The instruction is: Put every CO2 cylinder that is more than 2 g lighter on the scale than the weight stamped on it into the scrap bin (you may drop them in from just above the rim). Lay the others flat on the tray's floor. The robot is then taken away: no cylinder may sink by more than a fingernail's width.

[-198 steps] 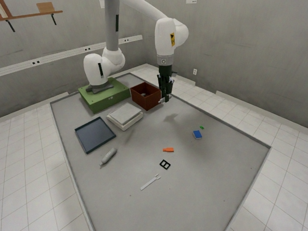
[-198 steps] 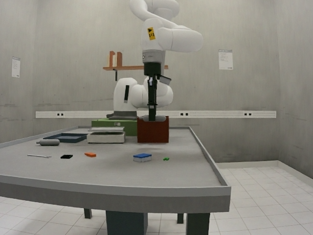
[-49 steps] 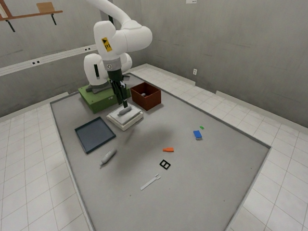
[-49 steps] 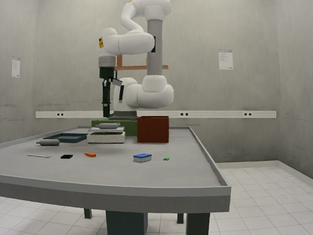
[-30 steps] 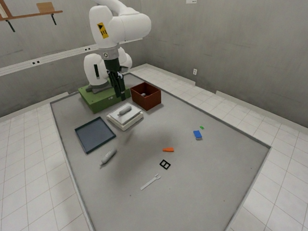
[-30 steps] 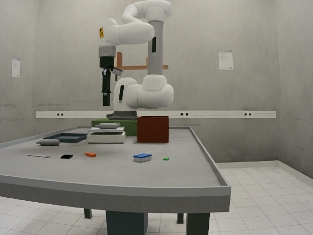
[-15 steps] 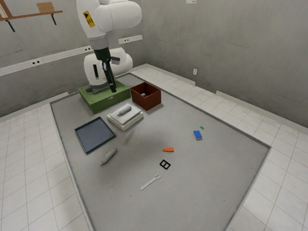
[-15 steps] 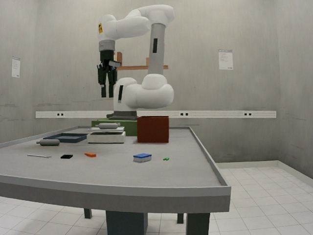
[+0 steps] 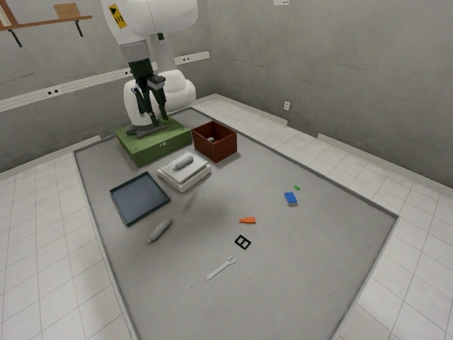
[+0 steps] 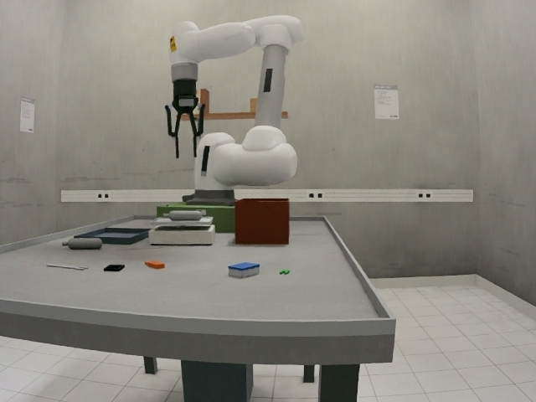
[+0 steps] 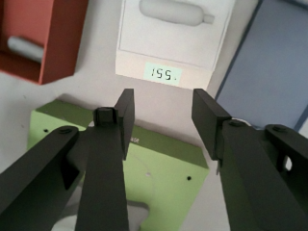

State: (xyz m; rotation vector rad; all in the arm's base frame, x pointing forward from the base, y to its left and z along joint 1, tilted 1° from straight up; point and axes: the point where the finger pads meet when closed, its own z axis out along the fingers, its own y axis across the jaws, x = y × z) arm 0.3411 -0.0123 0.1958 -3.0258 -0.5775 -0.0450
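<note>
Now: the scale plate 10 cm ahead of my hand, 2 cm to the left of it and 23 cm below it. Round my hand: grey CO2 cylinder (6 cm behind, 21 cm to the left, 27 cm below); then white scale (9 cm ahead, 2 cm to the left, 25 cm below); then red-brown scrap bin (2 cm ahead, 25 cm to the left, 25 cm below).
</note>
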